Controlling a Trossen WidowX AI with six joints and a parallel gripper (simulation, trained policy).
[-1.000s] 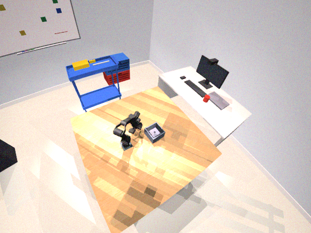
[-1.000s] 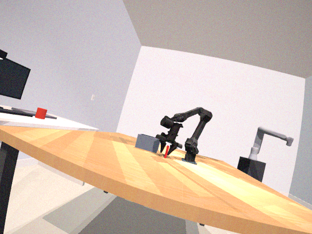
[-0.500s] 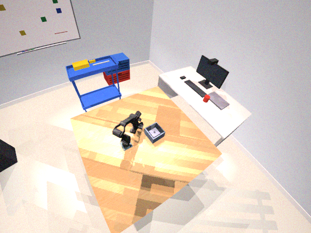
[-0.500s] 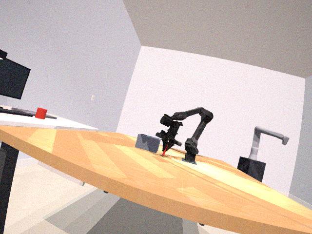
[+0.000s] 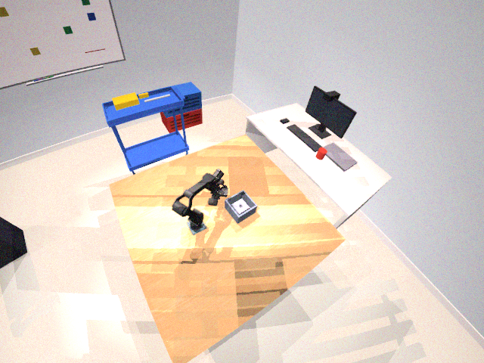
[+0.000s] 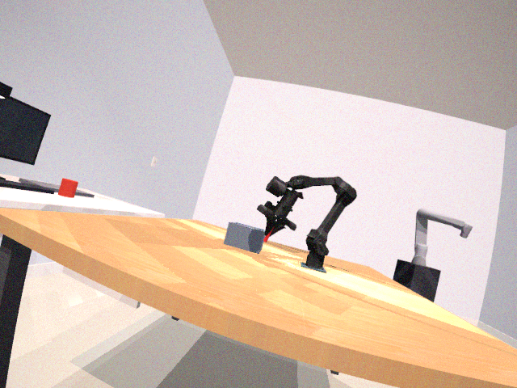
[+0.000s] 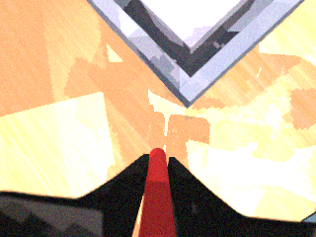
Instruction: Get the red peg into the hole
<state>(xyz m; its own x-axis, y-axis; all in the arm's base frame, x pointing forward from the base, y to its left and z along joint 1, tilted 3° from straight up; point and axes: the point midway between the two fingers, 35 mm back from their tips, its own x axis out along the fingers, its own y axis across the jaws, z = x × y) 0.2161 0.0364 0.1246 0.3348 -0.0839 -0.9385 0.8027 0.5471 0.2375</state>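
The grey box is 13 cm to the right of my gripper tip, 8 cm ahead of it and 6 cm below it. Round my gripper tip: red peg: 2 cm above, 1 cm behind.
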